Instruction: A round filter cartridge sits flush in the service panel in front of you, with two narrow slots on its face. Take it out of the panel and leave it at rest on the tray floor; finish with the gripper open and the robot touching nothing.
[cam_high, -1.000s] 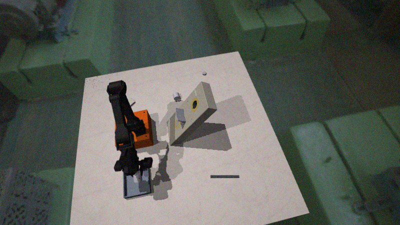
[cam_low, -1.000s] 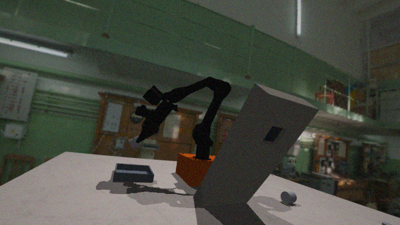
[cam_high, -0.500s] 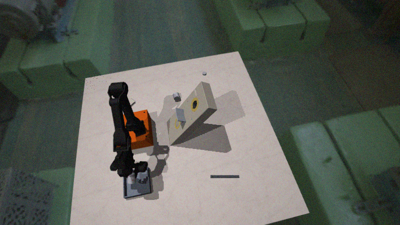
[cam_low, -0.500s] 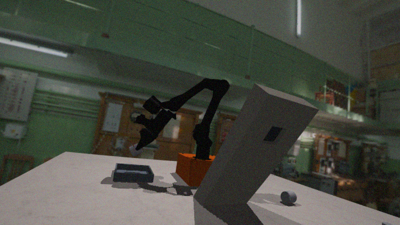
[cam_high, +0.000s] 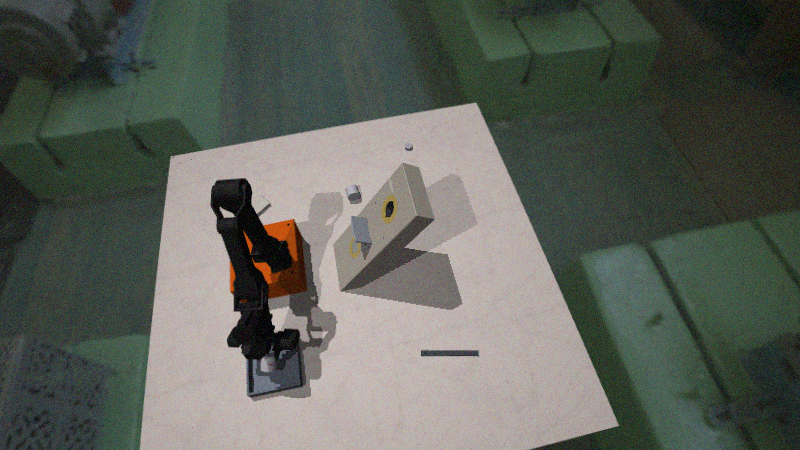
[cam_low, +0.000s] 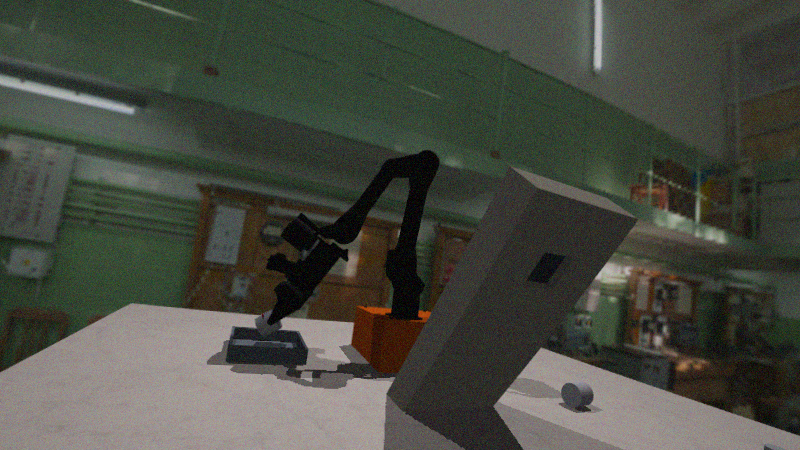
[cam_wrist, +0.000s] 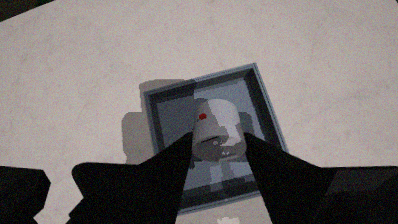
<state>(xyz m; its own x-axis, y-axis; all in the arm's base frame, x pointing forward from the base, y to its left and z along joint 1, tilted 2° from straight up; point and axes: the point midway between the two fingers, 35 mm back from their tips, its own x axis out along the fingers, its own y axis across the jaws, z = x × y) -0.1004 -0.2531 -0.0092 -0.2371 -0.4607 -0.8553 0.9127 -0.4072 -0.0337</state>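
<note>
Now: gripper tip right at the round grey filter cartridge. Also, from my gripper tip: grey tray: 5 cm below.
</note>
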